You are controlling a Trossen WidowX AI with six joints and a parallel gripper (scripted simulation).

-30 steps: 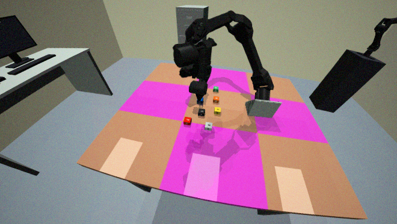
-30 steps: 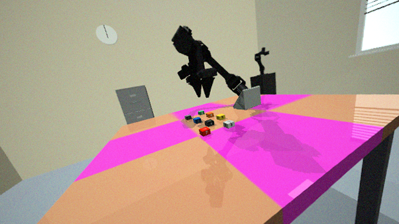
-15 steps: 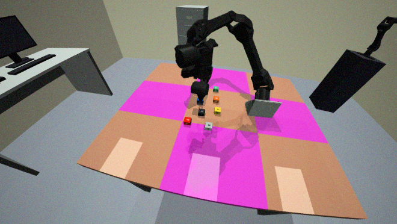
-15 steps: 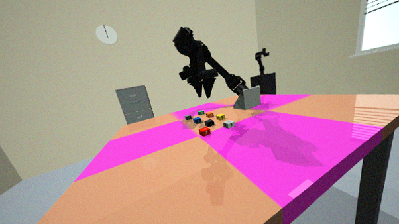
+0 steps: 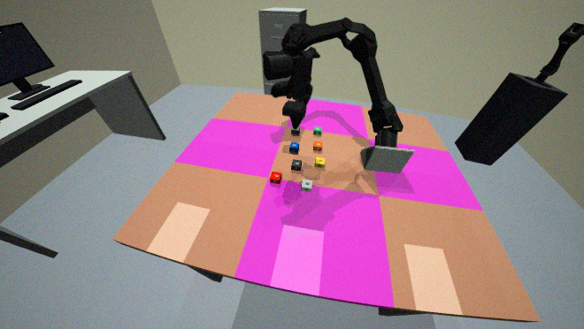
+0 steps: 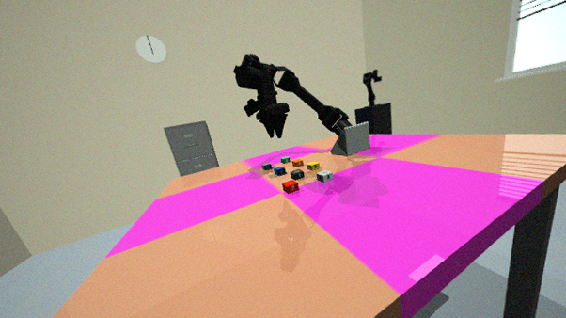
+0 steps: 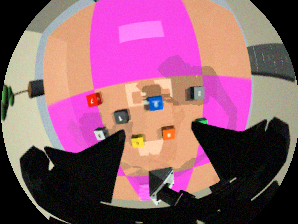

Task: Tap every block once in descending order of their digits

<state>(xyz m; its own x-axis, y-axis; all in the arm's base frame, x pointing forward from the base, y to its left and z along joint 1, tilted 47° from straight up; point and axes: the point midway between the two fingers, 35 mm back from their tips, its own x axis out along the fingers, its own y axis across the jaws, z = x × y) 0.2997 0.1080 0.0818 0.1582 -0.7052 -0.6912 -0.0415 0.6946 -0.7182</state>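
My gripper tip is 1 cm short of the blue block, 1 cm to the left of it and 12 cm above it. Round my gripper tip: orange block 8 cm behind, 4 cm to the right, 12 cm below; yellow block 10 cm behind, 5 cm to the left, 12 cm below; black block 2 cm behind, 8 cm to the left, 12 cm below.
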